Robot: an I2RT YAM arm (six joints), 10 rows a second.
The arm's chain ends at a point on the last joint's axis. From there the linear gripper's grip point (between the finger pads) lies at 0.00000 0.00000 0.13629 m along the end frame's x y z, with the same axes.
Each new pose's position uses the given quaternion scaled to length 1; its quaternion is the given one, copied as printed.
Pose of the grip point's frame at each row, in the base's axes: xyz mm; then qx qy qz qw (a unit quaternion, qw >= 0):
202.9 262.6 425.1 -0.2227 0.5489 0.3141 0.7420
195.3 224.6 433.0 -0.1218 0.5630 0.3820 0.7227
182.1 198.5 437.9 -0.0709 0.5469 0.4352 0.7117
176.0 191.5 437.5 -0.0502 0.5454 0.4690 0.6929
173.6 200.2 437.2 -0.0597 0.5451 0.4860 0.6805
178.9 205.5 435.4 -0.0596 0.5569 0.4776 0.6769
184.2 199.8 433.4 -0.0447 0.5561 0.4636 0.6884
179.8 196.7 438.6 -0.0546 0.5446 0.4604 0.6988
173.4 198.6 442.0 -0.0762 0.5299 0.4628 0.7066
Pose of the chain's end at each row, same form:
111.0 170.6 384.4 -0.2227 0.5489 0.3141 0.7420
97.1 142.0 387.2 -0.1218 0.5630 0.3820 0.7227
84.4 119.9 384.5 -0.0709 0.5469 0.4352 0.7117
79.4 112.3 383.0 -0.0502 0.5454 0.4690 0.6929
80.4 116.9 382.9 -0.0597 0.5451 0.4860 0.6805
83.9 122.0 384.6 -0.0596 0.5569 0.4776 0.6769
85.5 121.1 381.9 -0.0447 0.5561 0.4636 0.6884
82.9 117.9 384.0 -0.0546 0.5446 0.4604 0.6988
81.0 117.1 383.8 -0.0762 0.5299 0.4628 0.7066

